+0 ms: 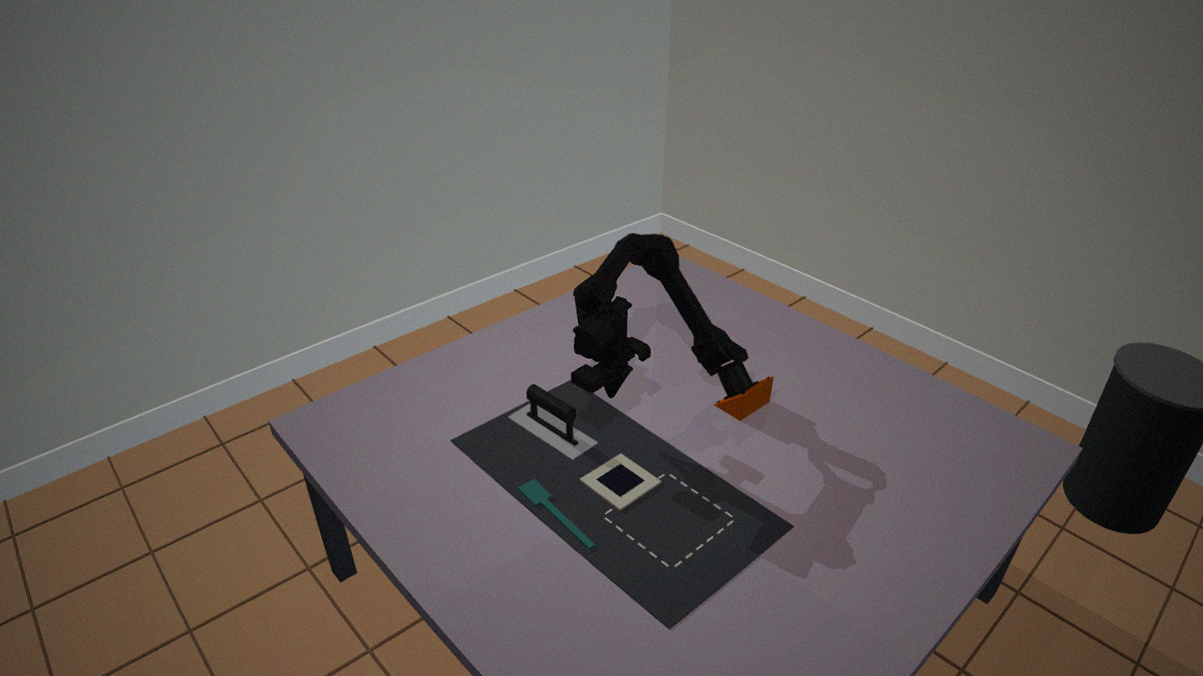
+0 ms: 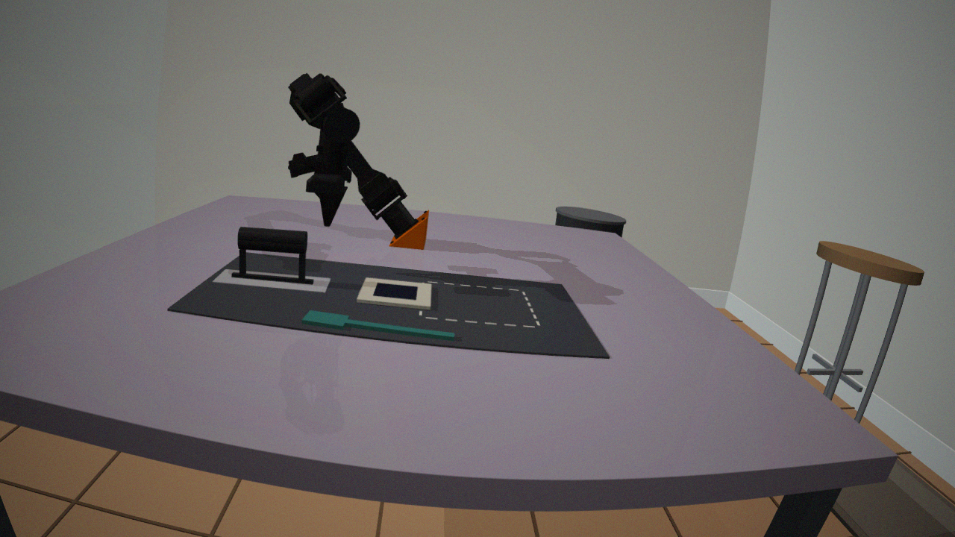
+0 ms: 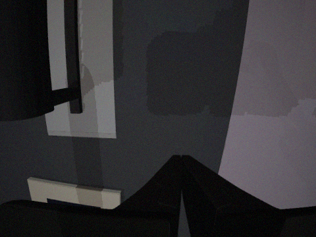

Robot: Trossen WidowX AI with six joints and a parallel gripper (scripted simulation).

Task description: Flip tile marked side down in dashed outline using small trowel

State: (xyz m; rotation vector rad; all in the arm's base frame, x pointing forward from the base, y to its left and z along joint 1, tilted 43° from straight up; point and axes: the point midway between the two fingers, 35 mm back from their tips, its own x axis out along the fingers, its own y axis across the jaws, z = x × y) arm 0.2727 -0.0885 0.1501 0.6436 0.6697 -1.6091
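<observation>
My gripper tip is now 9 cm short of the trowel, 7 cm to the left of it and 4 cm above it. From my gripper tip the other things lie so: beige tile (13 cm to the left, 12 cm ahead, 8 cm below); flat green tool (27 cm ahead, 8 cm below, 7 cm to the left).
</observation>
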